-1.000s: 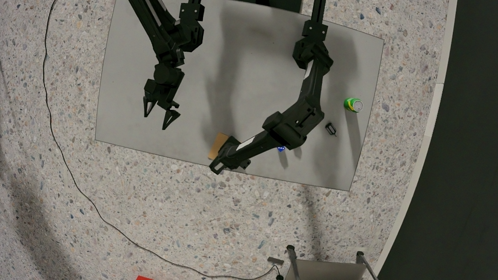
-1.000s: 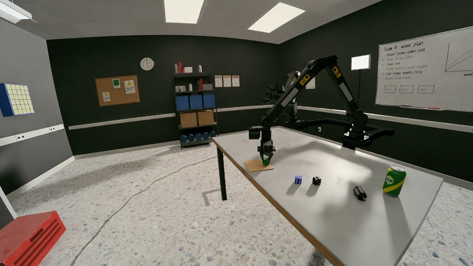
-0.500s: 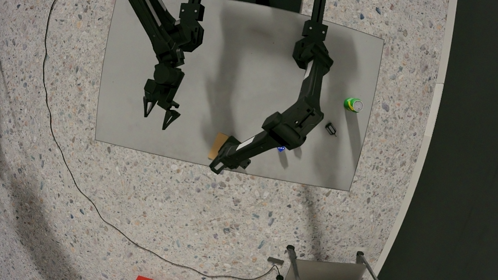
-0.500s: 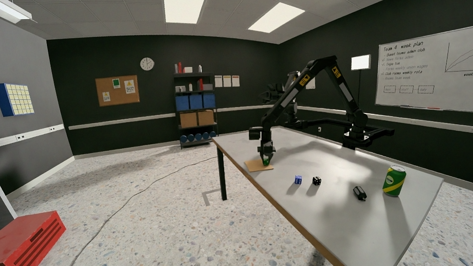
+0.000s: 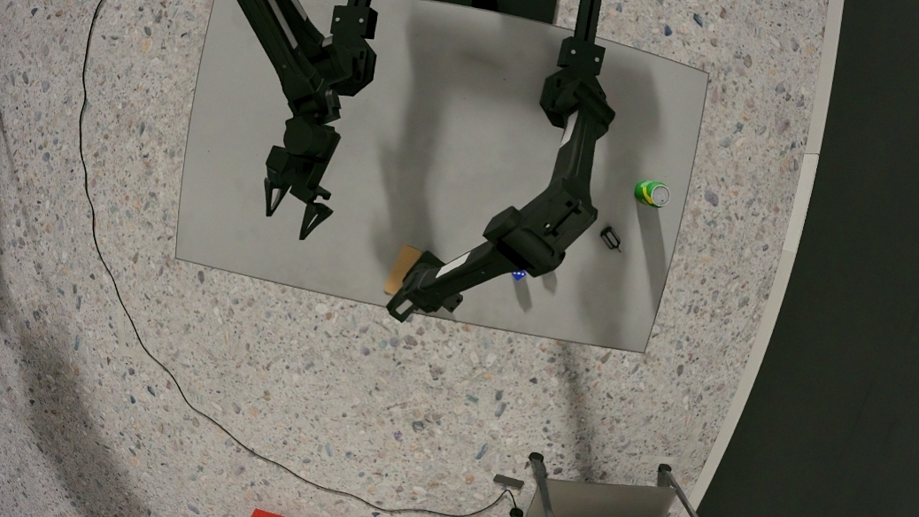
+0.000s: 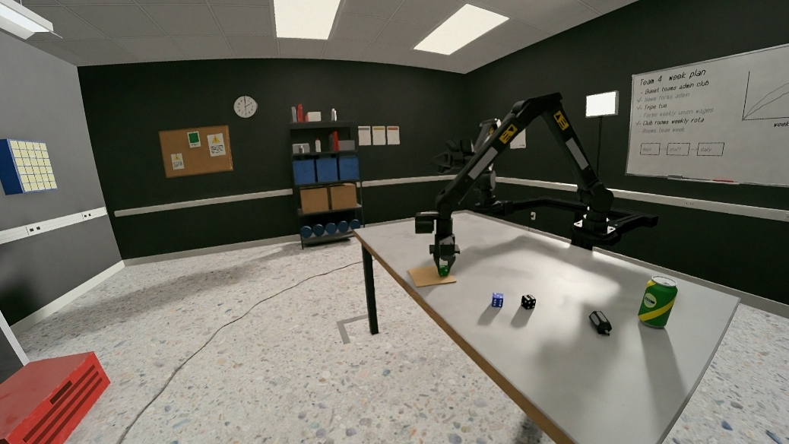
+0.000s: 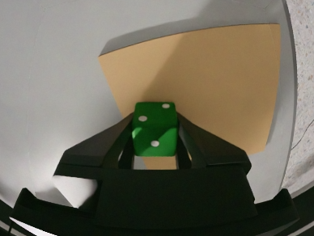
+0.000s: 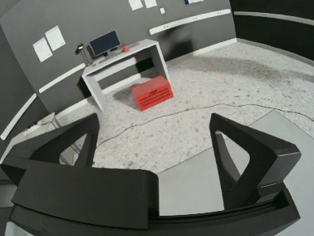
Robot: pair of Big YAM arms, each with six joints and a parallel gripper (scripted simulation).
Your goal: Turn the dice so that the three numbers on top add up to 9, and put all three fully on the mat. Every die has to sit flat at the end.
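The green die is right at my left hand. Round my left hand: black die 90 mm behind, 300 mm to the left; then blue die 20 mm behind, 240 mm to the left; then brown square mat 40 mm ahead, 20 mm to the right, 10 mm below.
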